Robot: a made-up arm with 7 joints.
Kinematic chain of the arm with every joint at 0, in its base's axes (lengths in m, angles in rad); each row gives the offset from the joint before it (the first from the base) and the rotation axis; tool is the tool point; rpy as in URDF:
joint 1: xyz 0 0 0.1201 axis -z
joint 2: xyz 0 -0.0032 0.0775 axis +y
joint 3: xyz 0 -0.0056 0.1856 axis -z
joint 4: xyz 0 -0.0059 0.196 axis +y
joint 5: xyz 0 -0.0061 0.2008 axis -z
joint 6: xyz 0 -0.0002 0.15 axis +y
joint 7: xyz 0 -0.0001 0.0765 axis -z
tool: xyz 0 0 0 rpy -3.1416 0 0
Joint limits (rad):
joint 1: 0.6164..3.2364
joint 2: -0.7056..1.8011
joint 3: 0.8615..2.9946
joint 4: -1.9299..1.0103
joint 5: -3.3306..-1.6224
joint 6: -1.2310..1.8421
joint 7: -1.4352..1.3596
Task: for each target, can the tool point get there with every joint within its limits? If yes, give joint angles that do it. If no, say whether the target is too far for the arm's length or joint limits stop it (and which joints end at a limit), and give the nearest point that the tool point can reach.
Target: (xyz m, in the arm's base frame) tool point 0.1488 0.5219 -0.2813
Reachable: no: joint limits stop it (at a limit: joint 1, joint 2, joint 4) | nearest point 0.2719 0.1371 -0.1140 | short by 0.437 m
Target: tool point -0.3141 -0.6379 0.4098
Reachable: yes | joints 2.3983 1.0808 2.0554 -0.6957 -3.1989 0.4159 0.8161
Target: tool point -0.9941 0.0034 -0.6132
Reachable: no: too far | nearest point -0.6507 0.0022 -0.2107 | short by 0.529 m
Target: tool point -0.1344 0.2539 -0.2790
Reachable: no: joint limits stop it (at a limit: joint 1, joint 2, joint 3, joint 5) | nearest point -0.1840 0.0377 -0.2102 | short by 0.232 m
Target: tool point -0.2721 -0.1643 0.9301
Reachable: yes | joints 2.2122 0.3349 1.0828 0.2139 -2.8712 -0.3664 -0.6058
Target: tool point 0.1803 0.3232 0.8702
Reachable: yes | joints 1.6417 -0.3705 1.2270 -0.5883 -3.1905 -0.7919 -0.8281
